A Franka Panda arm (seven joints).
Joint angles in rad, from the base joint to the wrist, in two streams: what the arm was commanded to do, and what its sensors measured. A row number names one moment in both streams.
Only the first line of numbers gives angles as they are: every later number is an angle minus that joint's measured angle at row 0.
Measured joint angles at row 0:
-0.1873 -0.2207 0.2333 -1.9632 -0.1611 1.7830 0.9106
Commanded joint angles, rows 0 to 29:
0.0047 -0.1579 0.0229 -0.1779 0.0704 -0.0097 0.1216
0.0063 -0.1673 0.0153 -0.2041 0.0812 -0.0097 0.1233
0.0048 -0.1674 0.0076 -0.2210 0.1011 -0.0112 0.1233
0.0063 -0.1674 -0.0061 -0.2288 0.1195 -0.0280 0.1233
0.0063 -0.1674 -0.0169 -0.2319 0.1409 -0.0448 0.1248
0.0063 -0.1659 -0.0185 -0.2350 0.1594 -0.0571 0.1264
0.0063 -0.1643 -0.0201 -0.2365 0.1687 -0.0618 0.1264
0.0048 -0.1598 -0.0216 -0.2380 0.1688 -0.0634 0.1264
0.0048 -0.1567 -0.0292 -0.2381 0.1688 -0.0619 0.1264
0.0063 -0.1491 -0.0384 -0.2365 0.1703 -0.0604 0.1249
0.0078 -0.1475 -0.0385 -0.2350 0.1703 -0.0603 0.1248
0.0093 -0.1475 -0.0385 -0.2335 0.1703 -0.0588 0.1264
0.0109 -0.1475 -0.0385 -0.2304 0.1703 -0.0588 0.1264
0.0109 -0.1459 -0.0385 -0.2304 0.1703 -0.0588 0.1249
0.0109 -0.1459 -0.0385 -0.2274 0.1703 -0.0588 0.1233
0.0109 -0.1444 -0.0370 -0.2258 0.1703 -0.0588 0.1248
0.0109 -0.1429 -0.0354 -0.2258 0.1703 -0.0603 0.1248
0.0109 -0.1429 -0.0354 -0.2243 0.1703 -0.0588 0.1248
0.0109 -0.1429 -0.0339 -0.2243 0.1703 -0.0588 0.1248
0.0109 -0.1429 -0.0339 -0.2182 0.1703 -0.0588 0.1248
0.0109 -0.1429 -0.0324 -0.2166 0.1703 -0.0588 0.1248
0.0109 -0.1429 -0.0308 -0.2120 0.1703 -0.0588 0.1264
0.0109 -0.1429 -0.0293 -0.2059 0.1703 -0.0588 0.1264
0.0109 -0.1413 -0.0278 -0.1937 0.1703 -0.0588 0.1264
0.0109 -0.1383 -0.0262 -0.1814 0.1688 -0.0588 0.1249
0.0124 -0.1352 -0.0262 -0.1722 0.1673 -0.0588 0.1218
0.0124 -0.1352 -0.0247 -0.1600 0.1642 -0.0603 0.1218
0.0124 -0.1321 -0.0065 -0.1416 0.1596 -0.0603 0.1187
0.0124 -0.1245 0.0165 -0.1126 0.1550 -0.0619 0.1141
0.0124 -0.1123 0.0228 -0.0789 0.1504 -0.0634 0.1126
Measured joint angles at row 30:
0.0132 -0.1439 -0.0193 -0.1710 0.1545 -0.0402 0.1093
